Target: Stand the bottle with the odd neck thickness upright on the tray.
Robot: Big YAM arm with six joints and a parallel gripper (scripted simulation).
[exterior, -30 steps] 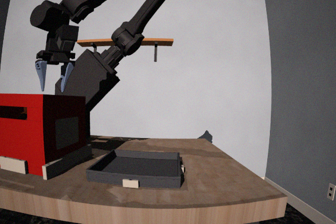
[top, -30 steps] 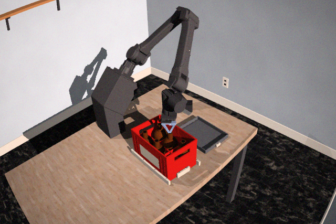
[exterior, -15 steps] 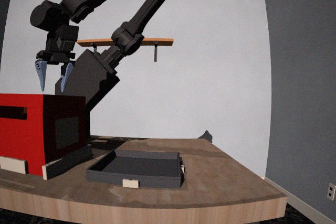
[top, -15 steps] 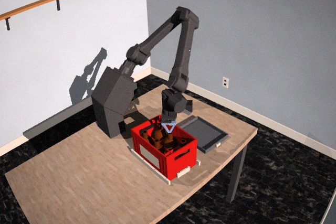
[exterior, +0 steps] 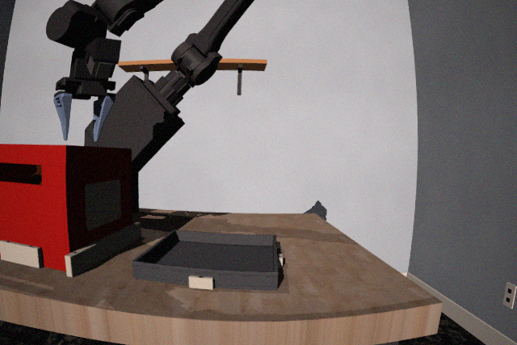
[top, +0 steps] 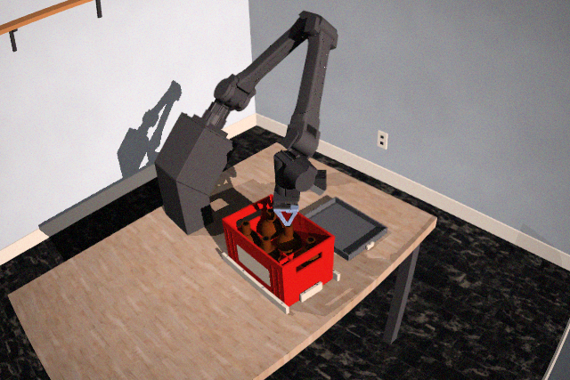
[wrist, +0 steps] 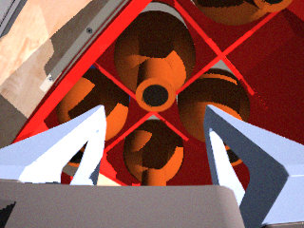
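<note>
My gripper is now 40 mm to the left of the red crate and 110 mm above it. Round my hand: dark grey tray (10 mm ahead, 230 mm to the left, 180 mm below).
</note>
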